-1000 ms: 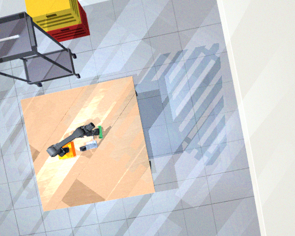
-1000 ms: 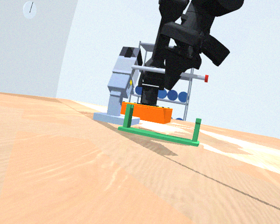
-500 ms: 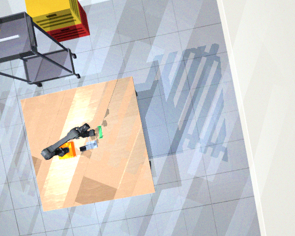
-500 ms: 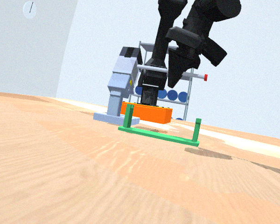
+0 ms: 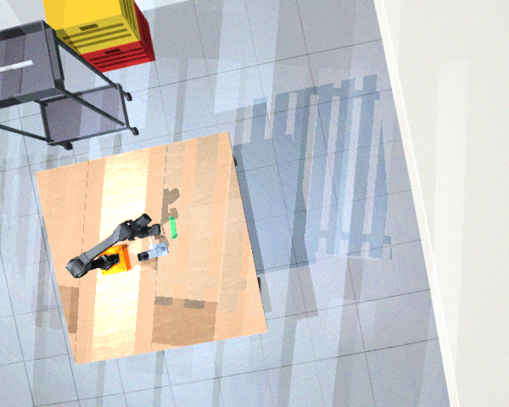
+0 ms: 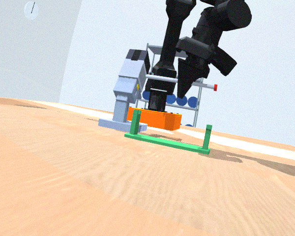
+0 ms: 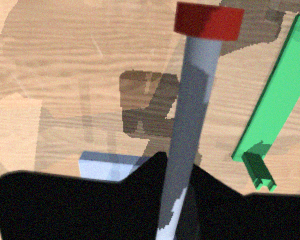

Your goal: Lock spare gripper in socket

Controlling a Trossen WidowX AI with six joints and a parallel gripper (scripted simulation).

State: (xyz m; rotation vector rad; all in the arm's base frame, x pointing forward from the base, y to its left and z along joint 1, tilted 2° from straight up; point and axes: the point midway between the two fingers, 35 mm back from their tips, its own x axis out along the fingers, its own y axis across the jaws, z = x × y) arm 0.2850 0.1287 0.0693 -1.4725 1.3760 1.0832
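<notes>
The mount lies 110 mm to the right of my gripper tip, 30 mm below it and 10 mm behind it. Round my gripper tip: green cradle 100 mm ahead, 60 mm below, 10 mm to the left; spare gripper 110 mm to the right, 40 mm above, 20 mm behind.
</notes>
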